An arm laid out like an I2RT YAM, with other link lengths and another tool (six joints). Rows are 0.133 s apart.
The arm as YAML. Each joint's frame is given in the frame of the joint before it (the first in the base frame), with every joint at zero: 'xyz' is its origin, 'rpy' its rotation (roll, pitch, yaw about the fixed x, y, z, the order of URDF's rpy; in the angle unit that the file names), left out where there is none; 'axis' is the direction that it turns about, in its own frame. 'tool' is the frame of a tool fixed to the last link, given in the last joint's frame.
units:
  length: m
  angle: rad
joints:
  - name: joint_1
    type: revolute
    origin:
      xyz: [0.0, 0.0, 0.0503]
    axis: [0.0, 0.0, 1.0]
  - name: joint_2
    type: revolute
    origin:
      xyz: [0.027, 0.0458, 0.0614]
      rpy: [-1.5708, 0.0, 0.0]
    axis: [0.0, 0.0, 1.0]
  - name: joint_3
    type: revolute
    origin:
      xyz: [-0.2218, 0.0, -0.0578]
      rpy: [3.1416, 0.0, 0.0]
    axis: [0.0, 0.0, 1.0]
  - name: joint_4
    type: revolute
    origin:
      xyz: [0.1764, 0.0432, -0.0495]
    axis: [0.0, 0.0, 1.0]
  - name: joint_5
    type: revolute
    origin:
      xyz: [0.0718, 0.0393, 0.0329]
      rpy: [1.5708, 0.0, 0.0]
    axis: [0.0, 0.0, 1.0]
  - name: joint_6
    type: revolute
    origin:
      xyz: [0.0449, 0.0, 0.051]
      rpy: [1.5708, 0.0, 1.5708]
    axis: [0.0, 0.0, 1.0]
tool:
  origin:
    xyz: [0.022, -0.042, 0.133]
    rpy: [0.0, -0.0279, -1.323]
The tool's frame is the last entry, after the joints.
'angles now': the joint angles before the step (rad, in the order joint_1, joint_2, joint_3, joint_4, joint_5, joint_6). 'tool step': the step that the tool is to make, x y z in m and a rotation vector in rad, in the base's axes. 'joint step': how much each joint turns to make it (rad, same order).
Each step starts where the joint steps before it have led.
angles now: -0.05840 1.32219 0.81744 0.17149 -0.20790 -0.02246
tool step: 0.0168 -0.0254 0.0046 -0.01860 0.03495 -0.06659
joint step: -0.05118 0.08003 0.13439 -0.09059 0.02186 -0.01514
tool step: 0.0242 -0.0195 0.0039 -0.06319 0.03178 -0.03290
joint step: -0.03487 0.11938 0.16563 -0.08079 0.02335 -0.06347
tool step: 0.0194 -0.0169 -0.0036 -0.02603 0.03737 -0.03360
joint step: -0.02446 0.10442 0.13202 -0.06428 0.02127 -0.02531
